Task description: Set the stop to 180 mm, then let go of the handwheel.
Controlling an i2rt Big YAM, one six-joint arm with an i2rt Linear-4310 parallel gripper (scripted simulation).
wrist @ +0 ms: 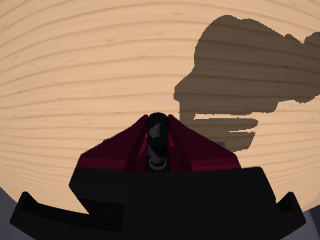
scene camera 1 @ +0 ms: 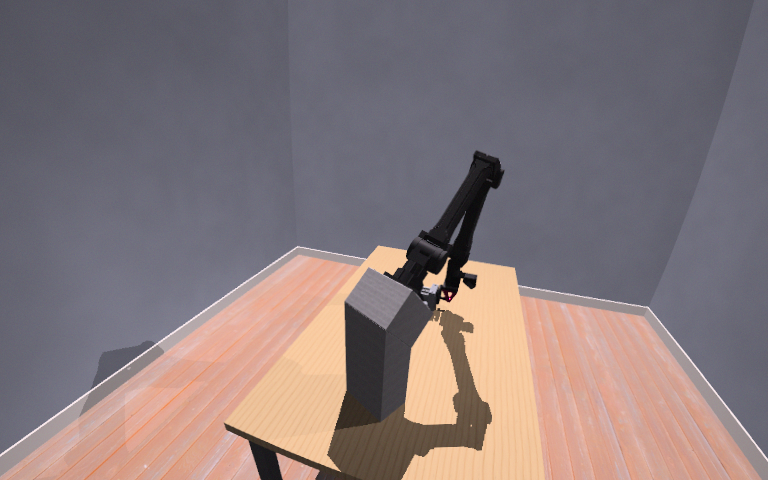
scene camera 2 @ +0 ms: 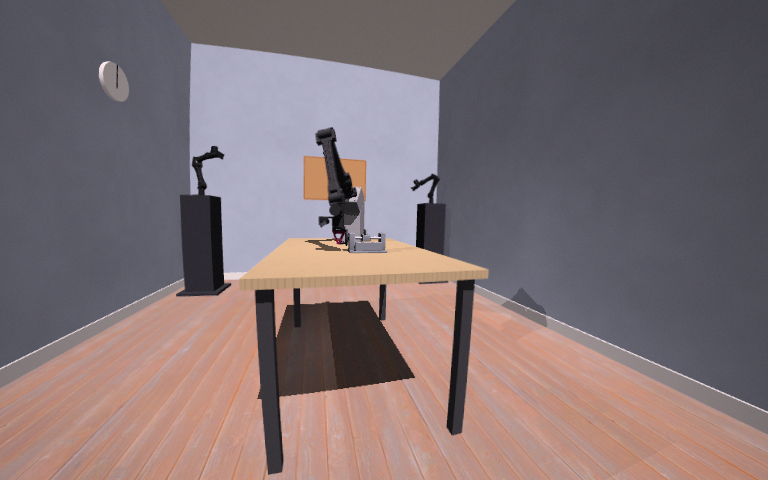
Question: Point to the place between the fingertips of my gripper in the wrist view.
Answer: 158, 121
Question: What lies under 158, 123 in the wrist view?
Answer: A black handwheel handle.
